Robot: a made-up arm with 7 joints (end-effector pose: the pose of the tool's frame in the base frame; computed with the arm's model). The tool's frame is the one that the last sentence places. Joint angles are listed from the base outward.
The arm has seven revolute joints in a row. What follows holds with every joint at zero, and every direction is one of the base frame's. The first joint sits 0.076 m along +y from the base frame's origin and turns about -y. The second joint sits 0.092 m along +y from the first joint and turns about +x. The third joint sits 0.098 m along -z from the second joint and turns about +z. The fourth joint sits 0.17 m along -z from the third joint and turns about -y. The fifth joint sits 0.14 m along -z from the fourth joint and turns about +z. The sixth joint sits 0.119 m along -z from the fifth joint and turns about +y. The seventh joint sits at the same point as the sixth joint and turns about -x. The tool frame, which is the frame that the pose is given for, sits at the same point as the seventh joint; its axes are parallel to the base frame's.
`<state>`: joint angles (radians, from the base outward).
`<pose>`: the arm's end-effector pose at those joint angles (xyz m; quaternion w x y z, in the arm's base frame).
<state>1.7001 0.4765 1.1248 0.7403 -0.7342 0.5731 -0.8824</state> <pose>0.3232 0.5187 0.1180 0.4638 0.3254 -0.3745 0.7340</pose>
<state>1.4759 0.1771 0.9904 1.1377 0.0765 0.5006 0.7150</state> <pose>0.3469 0.4279 0.0965 0.2984 -0.2771 -0.8996 0.1577</pose>
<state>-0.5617 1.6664 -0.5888 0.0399 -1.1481 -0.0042 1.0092</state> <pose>0.0310 0.6929 0.0332 0.3816 0.1494 0.8780 -0.2473</pose>
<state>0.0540 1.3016 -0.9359 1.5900 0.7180 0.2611 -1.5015</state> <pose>0.1680 0.3661 -0.2623 0.6194 0.6589 -0.4179 -0.0866</pose>
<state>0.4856 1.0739 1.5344 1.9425 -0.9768 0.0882 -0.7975</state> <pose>-0.0525 0.4359 0.1183 0.3503 -0.8424 0.1767 -0.3694</pose>
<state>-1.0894 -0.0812 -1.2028 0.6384 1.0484 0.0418 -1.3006</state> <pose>-0.3844 -0.0141 -0.2635 0.8757 0.2739 0.3677 -0.1513</pose>
